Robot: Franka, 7 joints.
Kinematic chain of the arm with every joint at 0, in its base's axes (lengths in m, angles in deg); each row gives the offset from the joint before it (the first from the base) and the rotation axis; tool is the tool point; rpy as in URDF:
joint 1: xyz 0 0 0.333 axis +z
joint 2: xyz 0 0 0 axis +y
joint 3: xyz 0 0 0.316 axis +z
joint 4: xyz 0.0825 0 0 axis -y
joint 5: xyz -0.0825 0 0.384 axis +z
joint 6: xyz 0 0 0 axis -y
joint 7: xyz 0.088 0 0 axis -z
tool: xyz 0 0 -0.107 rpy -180 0 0
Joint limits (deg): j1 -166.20..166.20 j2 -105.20..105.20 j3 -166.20..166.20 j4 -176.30..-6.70 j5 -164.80..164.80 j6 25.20..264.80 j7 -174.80..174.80
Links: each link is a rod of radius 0.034 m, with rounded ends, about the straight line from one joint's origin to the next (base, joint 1, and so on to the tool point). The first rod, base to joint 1, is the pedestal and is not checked.
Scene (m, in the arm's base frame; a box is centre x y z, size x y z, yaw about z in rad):
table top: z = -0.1
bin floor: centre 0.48 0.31 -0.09 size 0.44 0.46 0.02 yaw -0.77
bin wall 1: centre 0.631 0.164 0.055 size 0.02 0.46 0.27 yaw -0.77
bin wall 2: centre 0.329 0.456 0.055 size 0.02 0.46 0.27 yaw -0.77
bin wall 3: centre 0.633 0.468 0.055 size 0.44 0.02 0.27 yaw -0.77
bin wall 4: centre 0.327 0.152 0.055 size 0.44 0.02 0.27 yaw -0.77
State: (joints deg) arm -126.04 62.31 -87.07 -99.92 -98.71 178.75 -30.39
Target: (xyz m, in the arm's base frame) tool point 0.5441 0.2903 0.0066
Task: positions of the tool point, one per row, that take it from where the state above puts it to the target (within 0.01 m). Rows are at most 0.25 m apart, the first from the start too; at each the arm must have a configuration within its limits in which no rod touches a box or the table.
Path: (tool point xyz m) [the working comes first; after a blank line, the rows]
Joints at the target: -166.20 -58.33 -166.20 -96.56 -98.54 143.34 -30.39
Straight joint move there: clear.

1: -0.6047 0.2015 0.5195
2: -0.4954 0.3380 0.6307
3: -0.3325 0.4668 0.6890
4: -0.1336 0.5652 0.6857
5: 0.0767 0.6155 0.6211
6: 0.2715 0.6088 0.5032
7: 0.4255 0.5450 0.3478
8: 0.5195 0.4337 0.1751
9: 0.5441 0.2903 0.0066

